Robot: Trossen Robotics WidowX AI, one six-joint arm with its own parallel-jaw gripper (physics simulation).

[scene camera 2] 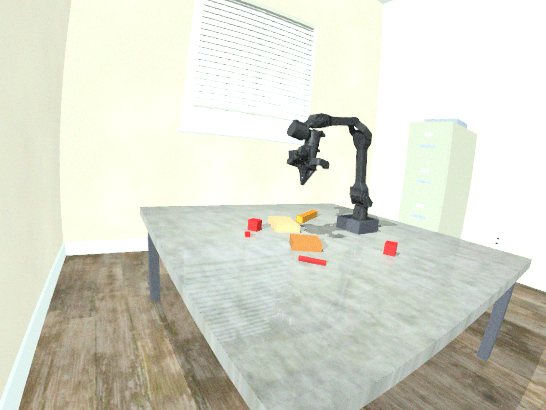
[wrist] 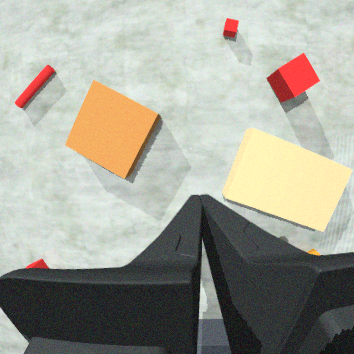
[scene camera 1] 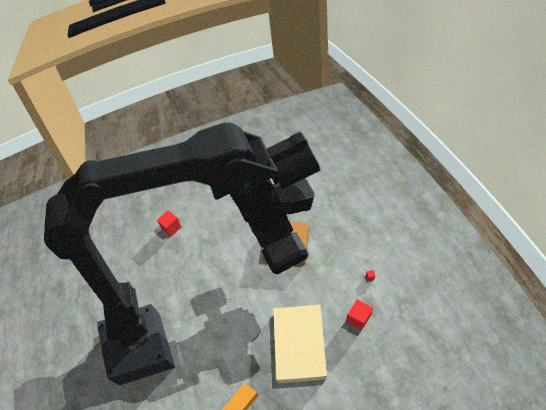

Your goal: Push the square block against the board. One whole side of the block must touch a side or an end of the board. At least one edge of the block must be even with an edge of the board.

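Places are measured from the arm's base along level axes (x left, y ahead, z down), in metres.
Where they show: gripper, between the fingertips: point(scene camera 2: 301, 185) point(wrist: 198, 202) point(scene camera 1: 279, 241); arm's base, origin of its link: point(scene camera 2: 360, 218) point(scene camera 1: 132, 331).
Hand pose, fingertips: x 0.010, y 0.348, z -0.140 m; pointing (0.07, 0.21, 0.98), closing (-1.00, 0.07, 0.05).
Observation:
Each offset is from my fingertips to the top centre of the thing. "spot": to the spot under its first point.
The square block, orange {dx +0.113, dy +0.042, dz +0.167 m} point(scene camera 1: 302, 228) point(scene camera 2: 305, 243) point(wrist: 112, 129), lies flat on the table. In scene camera 1 the gripper partly covers it. The board, a pale yellow rectangle {spot: dx -0.137, dy -0.021, dz +0.167 m} point(scene camera 1: 299, 342) point(scene camera 2: 284, 224) point(wrist: 287, 180), lies flat and apart from the block, with a wide gap between them. In the wrist view the block is left of the board and turned at an angle. My gripper point(scene camera 2: 302, 183) point(wrist: 198, 202) is shut and empty, pointing down well above the table. In the wrist view its tips appear between block and board, nearer the board's lower left corner.
A red cube {dx -0.126, dy +0.118, dz +0.157 m} point(scene camera 1: 360, 314) point(scene camera 2: 255, 224) point(wrist: 295, 76) and a tiny red cube {dx -0.043, dy +0.185, dz +0.181 m} point(scene camera 1: 370, 275) point(scene camera 2: 247, 234) point(wrist: 230, 28) lie near the board. Another red cube {dx +0.277, dy -0.216, dz +0.157 m} point(scene camera 1: 169, 223) point(scene camera 2: 390, 248) is farther off. A red rod {dx +0.246, dy +0.109, dz +0.183 m} point(scene camera 2: 312, 260) point(wrist: 35, 86) lies beyond the block. A yellow-orange bar {dx -0.257, dy -0.234, dz +0.166 m} point(scene camera 1: 241, 398) point(scene camera 2: 307, 216) lies near the board.

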